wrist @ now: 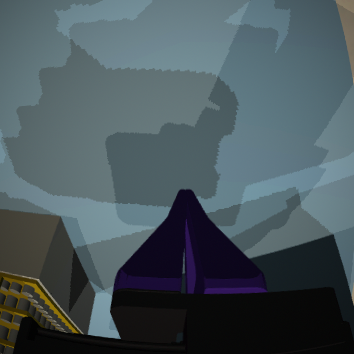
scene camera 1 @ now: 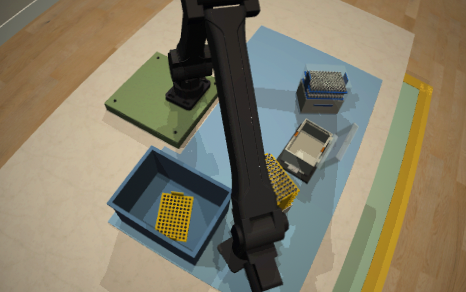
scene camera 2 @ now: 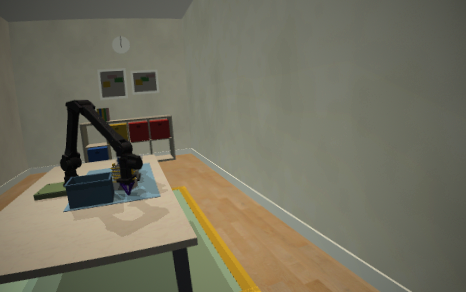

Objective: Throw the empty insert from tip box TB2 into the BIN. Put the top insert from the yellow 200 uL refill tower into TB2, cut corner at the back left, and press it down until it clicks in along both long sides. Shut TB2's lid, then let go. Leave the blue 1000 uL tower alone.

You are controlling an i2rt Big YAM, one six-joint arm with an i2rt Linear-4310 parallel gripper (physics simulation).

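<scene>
My gripper (scene camera 2: 128,190) (wrist: 184,197) is shut and empty, its purple fingertips together above the blue mat, between the yellow tower and the bin; the arm hides the fingers in scene camera 1. The yellow 200 uL tower (scene camera 1: 281,184) (wrist: 19,303) stands on the mat, partly hidden by the arm. TB2 (scene camera 1: 295,165) stands beside it with no insert inside, its clear lid (scene camera 1: 346,142) open. The empty yellow insert (scene camera 1: 174,216) lies in the blue BIN (scene camera 1: 190,184) (scene camera 2: 90,192) (wrist: 310,265). The blue 1000 uL tower (scene camera 1: 325,90) stands behind TB2.
The arm's base stands on a green board (scene camera 1: 145,100) (scene camera 2: 50,190) at the table's left. The blue mat (scene camera 1: 270,50) lies under the towers. The long forearm crosses above the mat between the bin and the yellow tower. A shelf unit (scene camera 2: 173,142) stands at the far wall.
</scene>
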